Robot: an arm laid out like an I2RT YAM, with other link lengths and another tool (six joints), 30 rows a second.
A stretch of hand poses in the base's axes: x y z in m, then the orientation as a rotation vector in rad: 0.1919 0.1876 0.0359 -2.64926 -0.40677 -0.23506; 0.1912 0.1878 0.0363 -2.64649 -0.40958 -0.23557; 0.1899 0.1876 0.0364 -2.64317 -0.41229 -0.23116; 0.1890 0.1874 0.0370 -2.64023 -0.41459 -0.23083; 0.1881 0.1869 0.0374 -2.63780 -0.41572 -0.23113; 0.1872 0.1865 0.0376 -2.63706 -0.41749 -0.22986; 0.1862 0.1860 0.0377 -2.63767 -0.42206 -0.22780; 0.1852 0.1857 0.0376 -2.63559 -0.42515 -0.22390; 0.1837 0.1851 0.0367 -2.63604 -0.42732 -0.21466; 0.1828 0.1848 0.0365 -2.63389 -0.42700 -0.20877; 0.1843 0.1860 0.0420 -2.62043 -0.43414 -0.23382; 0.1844 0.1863 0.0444 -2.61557 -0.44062 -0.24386; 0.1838 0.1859 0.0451 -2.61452 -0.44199 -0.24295; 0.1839 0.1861 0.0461 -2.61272 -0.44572 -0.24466; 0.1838 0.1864 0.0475 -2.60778 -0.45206 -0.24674
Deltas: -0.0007 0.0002 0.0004 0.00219 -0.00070 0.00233; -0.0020 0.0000 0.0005 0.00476 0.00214 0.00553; -0.0029 -0.0002 0.0011 0.00718 0.00214 0.00769; -0.0038 -0.0007 0.0015 0.00934 0.00188 0.00885; -0.0047 -0.0011 0.0017 0.00968 0.00250 0.01042; -0.0057 -0.0016 0.0018 0.00814 0.00309 0.01379; -0.0067 -0.0019 0.0017 0.00942 0.00541 0.01694; -0.0082 -0.0025 0.0008 0.00820 0.01153 0.01991; -0.0091 -0.0028 0.0006 0.01011 0.01590 0.02108; -0.0076 -0.0016 0.0061 0.02279 -0.00232 0.02422; -0.0075 -0.0013 0.0085 0.02657 -0.01036 0.02786; -0.0081 -0.0017 0.0092 0.02729 -0.00990 0.02915; -0.0080 -0.0015 0.0102 0.02835 -0.01170 0.03176; -0.0081 -0.0012 0.0116 0.03195 -0.01406 0.03669
